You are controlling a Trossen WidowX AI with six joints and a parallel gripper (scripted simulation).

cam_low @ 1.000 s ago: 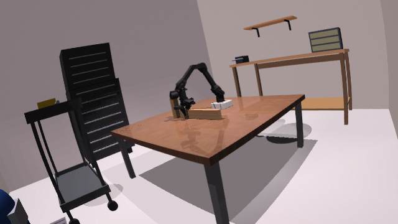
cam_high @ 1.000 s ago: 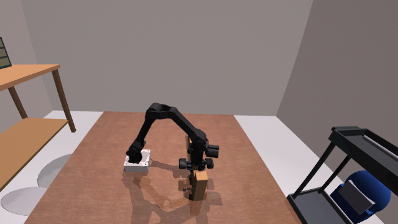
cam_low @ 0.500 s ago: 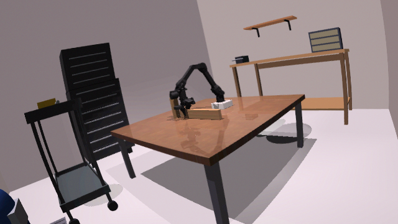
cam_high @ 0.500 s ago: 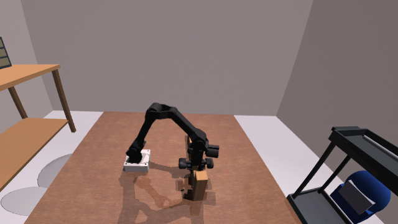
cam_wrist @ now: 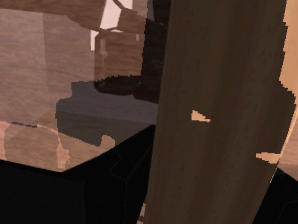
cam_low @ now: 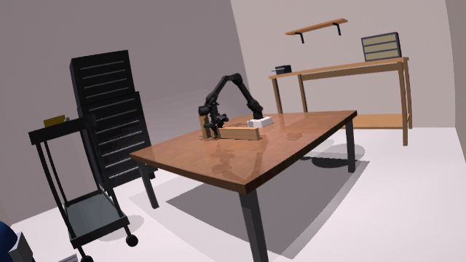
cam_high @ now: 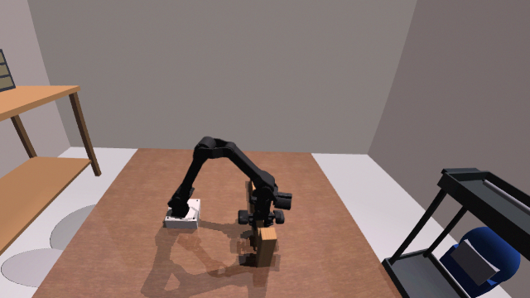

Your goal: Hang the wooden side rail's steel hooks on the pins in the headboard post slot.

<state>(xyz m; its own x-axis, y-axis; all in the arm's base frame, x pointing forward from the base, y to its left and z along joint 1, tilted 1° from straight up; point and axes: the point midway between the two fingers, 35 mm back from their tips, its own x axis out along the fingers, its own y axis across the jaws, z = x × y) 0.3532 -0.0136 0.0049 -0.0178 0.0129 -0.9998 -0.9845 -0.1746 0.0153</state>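
My gripper tip is 3 cm short of the wooden headboard post, 13 cm to the left of it and 6 cm below it.
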